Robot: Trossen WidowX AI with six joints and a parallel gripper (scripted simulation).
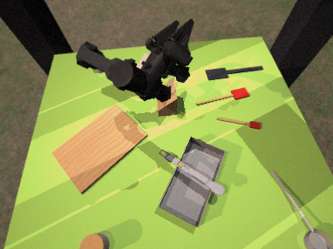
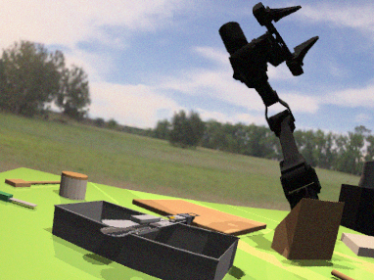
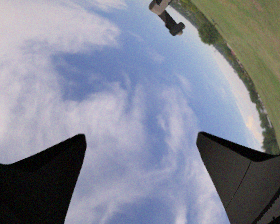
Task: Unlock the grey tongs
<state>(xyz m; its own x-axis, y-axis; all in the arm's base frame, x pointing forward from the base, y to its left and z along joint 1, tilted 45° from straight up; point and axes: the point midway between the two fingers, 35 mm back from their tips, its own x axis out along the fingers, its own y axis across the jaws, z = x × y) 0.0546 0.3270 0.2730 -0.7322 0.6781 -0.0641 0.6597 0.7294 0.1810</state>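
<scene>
Right now my gripper tip is 46 cm above the yellow lock piece, 23 cm short of it and 1 cm to the right of it. Also, from my gripper tip: dark roasting tin: 50 cm below, 27 cm ahead, 6 cm to the left; white block: 51 cm below, 35 cm behind, 14 cm to the right; wooden board: 52 cm below, 35 cm to the right, 13 cm ahead.
</scene>
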